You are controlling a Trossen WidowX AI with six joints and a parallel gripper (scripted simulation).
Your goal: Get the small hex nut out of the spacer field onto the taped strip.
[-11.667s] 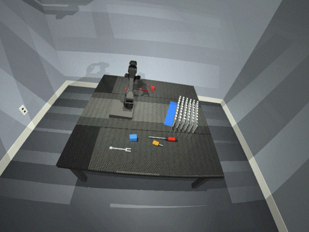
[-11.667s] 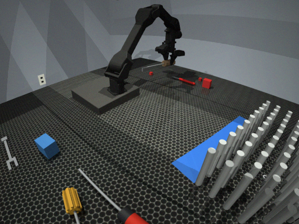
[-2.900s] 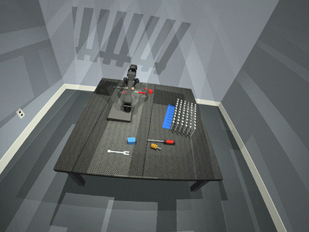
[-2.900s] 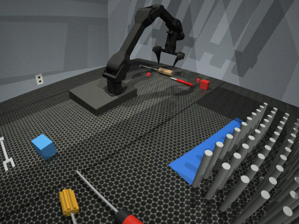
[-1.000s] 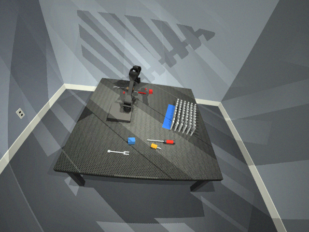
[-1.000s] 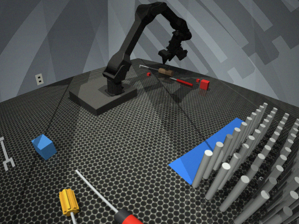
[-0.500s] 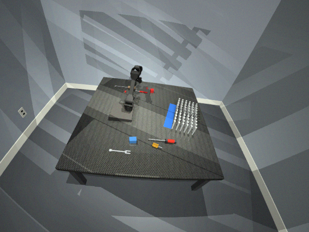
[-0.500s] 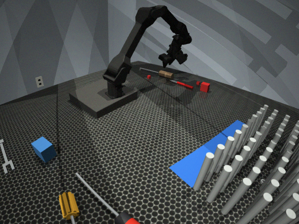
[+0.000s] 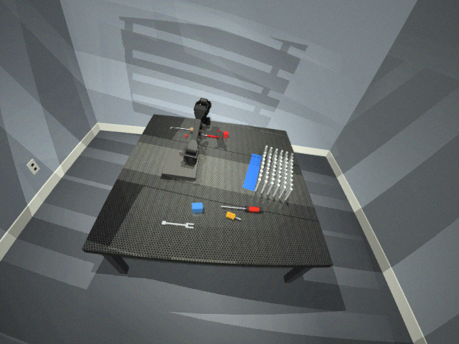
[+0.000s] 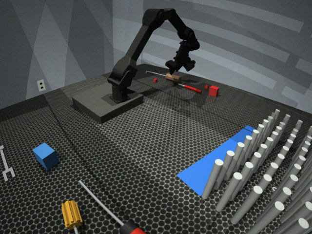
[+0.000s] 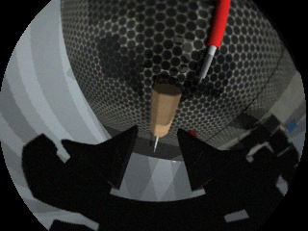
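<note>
Right now my gripper tip is 120 mm short of the red-handled tool, 30 mm to the left of it and 40 mm above it. From my gripper tip the other things lie so: blue taped strip: 540 mm ahead, 310 mm to the right, 50 mm below; then hex nut: 700 mm ahead, 360 mm to the right, 40 mm below; then blue cube: 250 mm ahead, 750 mm to the right, 30 mm below.
</note>
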